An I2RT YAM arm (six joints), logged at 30 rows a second.
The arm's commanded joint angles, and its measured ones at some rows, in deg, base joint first. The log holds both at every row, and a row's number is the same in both.
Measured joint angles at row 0:
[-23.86 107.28 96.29 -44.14 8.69 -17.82]
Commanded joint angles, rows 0 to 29:
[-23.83 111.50 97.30 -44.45 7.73 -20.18]
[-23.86 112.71 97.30 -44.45 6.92 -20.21]
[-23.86 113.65 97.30 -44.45 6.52 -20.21]
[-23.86 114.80 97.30 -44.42 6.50 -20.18]
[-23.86 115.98 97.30 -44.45 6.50 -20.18]
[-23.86 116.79 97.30 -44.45 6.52 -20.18]
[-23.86 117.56 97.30 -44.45 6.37 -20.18]
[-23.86 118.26 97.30 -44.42 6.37 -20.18]
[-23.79 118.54 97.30 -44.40 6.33 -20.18]
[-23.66 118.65 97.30 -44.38 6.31 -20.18]
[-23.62 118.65 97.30 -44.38 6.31 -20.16]
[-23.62 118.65 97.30 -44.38 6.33 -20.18]
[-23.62 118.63 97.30 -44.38 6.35 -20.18]
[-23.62 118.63 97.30 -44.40 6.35 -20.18]
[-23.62 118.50 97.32 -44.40 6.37 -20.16]
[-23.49 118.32 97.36 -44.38 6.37 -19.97]
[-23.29 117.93 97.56 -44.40 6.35 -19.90]
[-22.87 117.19 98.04 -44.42 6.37 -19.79]
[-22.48 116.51 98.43 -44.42 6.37 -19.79]
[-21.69 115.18 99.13 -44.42 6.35 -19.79]
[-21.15 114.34 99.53 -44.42 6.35 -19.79]
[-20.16 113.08 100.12 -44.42 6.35 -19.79]
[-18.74 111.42 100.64 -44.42 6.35 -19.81]
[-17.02 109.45 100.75 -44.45 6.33 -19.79]
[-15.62 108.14 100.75 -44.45 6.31 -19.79]
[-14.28 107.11 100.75 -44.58 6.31 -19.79]
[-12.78 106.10 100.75 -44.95 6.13 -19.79]
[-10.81 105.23 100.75 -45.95 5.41 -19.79]
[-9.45 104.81 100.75 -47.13 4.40 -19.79]
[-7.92 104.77 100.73 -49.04 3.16 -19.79]
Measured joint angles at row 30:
[-12.27 107.31 99.81 -45.63 6.26 -19.86]
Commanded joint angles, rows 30 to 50:
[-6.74 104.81 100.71 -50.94 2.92 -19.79]
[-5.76 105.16 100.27 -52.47 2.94 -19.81]
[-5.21 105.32 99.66 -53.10 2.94 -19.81]
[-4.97 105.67 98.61 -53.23 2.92 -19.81]
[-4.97 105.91 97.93 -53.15 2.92 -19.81]
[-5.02 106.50 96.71 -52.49 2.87 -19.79]
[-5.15 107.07 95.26 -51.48 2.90 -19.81]
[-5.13 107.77 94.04 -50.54 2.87 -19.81]
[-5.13 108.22 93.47 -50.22 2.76 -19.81]
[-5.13 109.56 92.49 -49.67 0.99 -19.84]
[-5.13 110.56 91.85 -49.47 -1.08 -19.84]
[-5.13 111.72 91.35 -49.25 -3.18 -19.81]
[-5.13 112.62 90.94 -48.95 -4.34 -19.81]
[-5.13 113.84 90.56 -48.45 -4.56 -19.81]
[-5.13 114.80 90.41 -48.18 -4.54 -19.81]
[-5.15 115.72 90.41 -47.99 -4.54 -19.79]
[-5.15 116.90 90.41 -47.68 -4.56 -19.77]
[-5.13 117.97 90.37 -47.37 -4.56 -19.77]
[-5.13 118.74 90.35 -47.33 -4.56 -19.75]
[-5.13 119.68 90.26 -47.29 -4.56 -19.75]
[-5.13 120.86 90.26 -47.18 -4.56 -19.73]
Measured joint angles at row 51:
[-4.97 118.06 90.78 -47.51 -3.25 -19.84]
